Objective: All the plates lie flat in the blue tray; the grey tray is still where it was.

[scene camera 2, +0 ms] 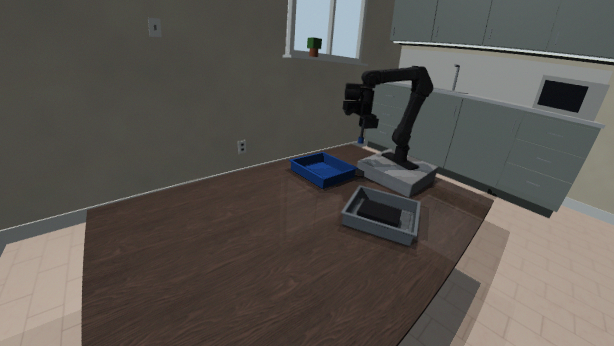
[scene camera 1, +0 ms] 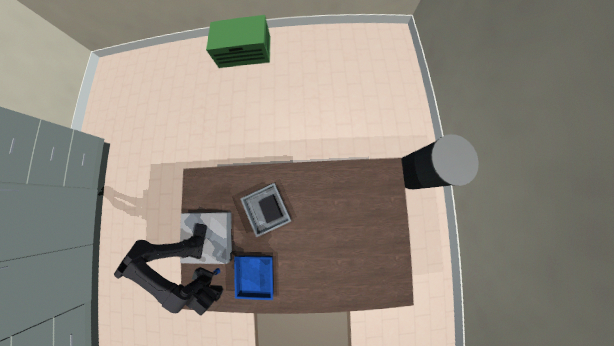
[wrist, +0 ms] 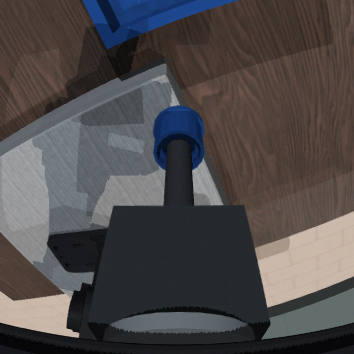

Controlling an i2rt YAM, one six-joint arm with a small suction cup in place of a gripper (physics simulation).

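Where they show: hand, its tool point: [scene camera 2: 360, 142] [scene camera 1: 217, 270] [wrist: 178, 128]; arm's base, origin of its link: [scene camera 2: 399, 161] [scene camera 1: 198, 240].
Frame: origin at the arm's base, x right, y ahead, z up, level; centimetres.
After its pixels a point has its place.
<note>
The blue tray [scene camera 1: 254, 276] @[x 16.1, y 35.7, z -6.9 cm] [scene camera 2: 322, 168] @[x 19.3, y 33.6, z -6.9 cm] [wrist: 150, 25] @[x 9.2, y 24.1, z -2.2 cm] stands on the table beside the arm's base, and no plate shows in it. The grey tray [scene camera 1: 273, 228] @[x -15.6, y 43.3, z -2.3 cm] [scene camera 2: 375, 231] @[x -31.1, y 45.3, z -5.8 cm] stands turned at an angle; a dark rectangular plate [scene camera 1: 271, 208] @[x -26.7, y 40.0, z -2.7 cm] [scene camera 2: 379, 212] @[x -26.7, y 40.2, z -2.6 cm] lies flat inside it. I cannot tell whether it is one plate or a stack. My suction gripper [scene camera 1: 217, 271] [scene camera 2: 360, 140] [wrist: 178, 135] has a blue cup with nothing on it. It hangs above the table, left of the blue tray in scene camera 1, and is away from the grey tray.
The arm stands on a pale grey block [scene camera 1: 220, 235] @[x -5.8, y 12.9, z -0.6 cm] [scene camera 2: 385, 176] @[x -6.6, y 16.6, z -2.5 cm] [wrist: 100, 150] @[x 1.8, y 13.8, z -0.6 cm] close to both trays. The brown table [scene camera 1: 345, 230] @[x -20.5, y 85.4, z -7.2 cm] [scene camera 2: 225, 265] @[x -24.2, y 90.9, z -7.2 cm] carries them. A dark cylinder with a grey top [scene camera 1: 455, 160] stands at the table's right end. A green cabinet [scene camera 1: 239, 37] stands against the wall.
</note>
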